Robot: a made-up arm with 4 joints.
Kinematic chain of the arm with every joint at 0, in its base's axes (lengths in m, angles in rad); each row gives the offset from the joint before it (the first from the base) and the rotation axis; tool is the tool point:
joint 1: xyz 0 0 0.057 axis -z
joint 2: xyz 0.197 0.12 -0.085 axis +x
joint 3: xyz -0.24 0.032 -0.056 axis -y
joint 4: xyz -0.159 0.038 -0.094 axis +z
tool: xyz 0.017 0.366 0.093
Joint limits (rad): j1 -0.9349..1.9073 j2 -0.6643..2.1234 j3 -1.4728..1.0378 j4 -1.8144..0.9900
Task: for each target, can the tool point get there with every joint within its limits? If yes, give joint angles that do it. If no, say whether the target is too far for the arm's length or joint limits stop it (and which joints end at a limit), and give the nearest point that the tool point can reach.
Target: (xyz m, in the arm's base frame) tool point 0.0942 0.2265 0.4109
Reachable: yes | joints 1.1154 1.2359 -0.8704 0.1131
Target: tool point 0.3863 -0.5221 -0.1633
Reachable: no: joint limits stop it (at a limit: joint 1) | nearest point 0.3222 -0.2282 -0.1122 | short by 0.305 m
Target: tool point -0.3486 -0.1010 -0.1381
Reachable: no: joint limits stop it (at a limit: joint 2, joint 3, joint 4) | nearest point -0.3634 -0.1053 0.0060 | short by 0.145 m
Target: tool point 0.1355 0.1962 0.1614
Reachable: yes | joints -0.0046 1.3008 0.1910 -1.1537
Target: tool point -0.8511 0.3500 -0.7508
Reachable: no: too far | nearest point -0.5149 0.2117 -0.4150 | short by 0.495 m
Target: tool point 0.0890 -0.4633 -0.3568
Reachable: no: joint limits stop it (at a limit: joint 1, joint 2) | nearest point 0.1495 -0.1960 -0.2321 | short by 0.301 m
